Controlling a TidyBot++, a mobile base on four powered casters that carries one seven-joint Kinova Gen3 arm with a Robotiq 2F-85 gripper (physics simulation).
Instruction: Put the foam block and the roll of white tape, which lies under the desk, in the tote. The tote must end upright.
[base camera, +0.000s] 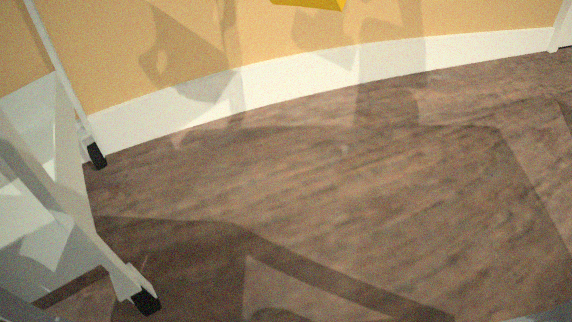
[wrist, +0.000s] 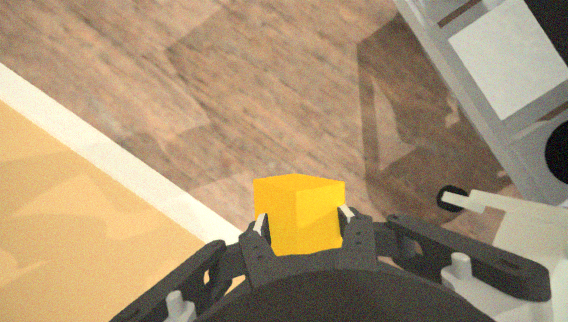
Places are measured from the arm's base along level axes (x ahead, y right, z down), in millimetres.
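Pixels of known places: gripper, fingertip midpoint: (wrist: 302, 219).
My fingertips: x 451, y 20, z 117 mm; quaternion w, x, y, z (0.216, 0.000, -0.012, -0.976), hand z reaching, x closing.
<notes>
For each thing: its middle in the pictures, then the offset to it from my fingertips. "spot": a spot on its surface instead.
- yellow foam block at the middle of its body: (wrist: 297, 235) dz +1, dx +11, dy -9 mm
- furniture at a spot on its surface: (base camera: 70, 195) spot: dz +102, dx -206, dy -222 mm
- similar pale foot at a spot on its surface: (wrist: 480, 200) spot: dz +181, dx -235, dy -188 mm
A yellow foam block (base camera: 312, 4) (wrist: 300, 215) is held between the fingertips of my gripper (wrist: 302, 219), with a finger pad against each side. In the base camera view the lower edge of the block shows at the top of the picture, and the gripper's fingers do not show there. In the wrist view wooden floor shows beyond the block. The tote, the roll of white tape and a desk top cannot be made out in either view.
White-grey legs of a piece of furniture (base camera: 70, 195) with black feet stand at the left in the base view; a similar pale foot (wrist: 480, 200) shows at the right in the wrist view. An orange wall (base camera: 190, 35) (wrist: 75, 225) has a white baseboard (base camera: 300, 75) (wrist: 115, 160). My grey base (wrist: 480, 110) is at the upper right.
</notes>
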